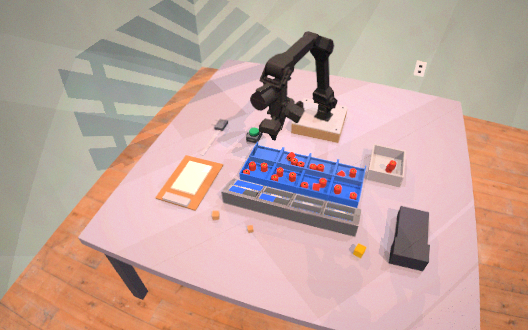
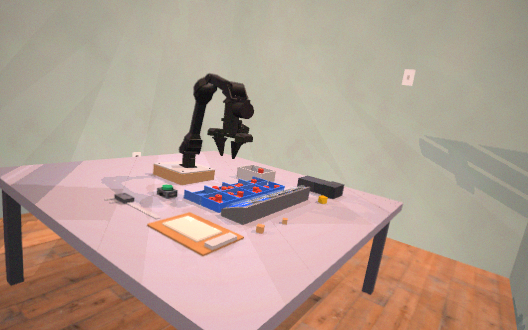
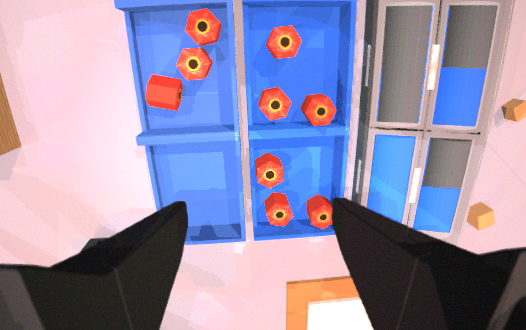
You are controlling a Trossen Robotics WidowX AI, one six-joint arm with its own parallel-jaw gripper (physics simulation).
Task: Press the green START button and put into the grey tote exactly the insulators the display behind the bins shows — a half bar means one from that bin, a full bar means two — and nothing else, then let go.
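Note:
My gripper [image 1: 281, 131] [image 2: 228, 156] [image 3: 260, 210] is open and empty, high above the left end of the blue bins [image 2: 201, 200] [image 3: 190, 136]. The back-left bin [image 1: 267, 153] [image 3: 195, 175] is empty. The front-left bin holds three red insulators [image 3: 279, 210]; both second bins hold three each. The display [image 1: 290, 210] [image 2: 270, 207] [image 3: 425, 131] shows a full bar [image 3: 391, 175] for back-left, a half bar [image 3: 439, 207] for front-left and a half bar [image 3: 460, 97] for front-second; the others look grey. The grey tote [image 1: 385, 178] [image 2: 250, 175] holds red insulators, seemingly two touching. The green button [image 1: 254, 132] [image 2: 167, 187] is left of the arm base.
An orange clipboard [image 1: 172, 192] [image 2: 157, 225] lies left of the display. A black block [image 1: 412, 232] [image 2: 320, 185] stands right of it. Two small orange cubes [image 1: 215, 215] [image 1: 250, 229] and a yellow cube [image 1: 359, 250] [image 2: 323, 199] lie in front. A grey-headed tool [image 1: 221, 125] [image 2: 124, 198] lies beyond the button.

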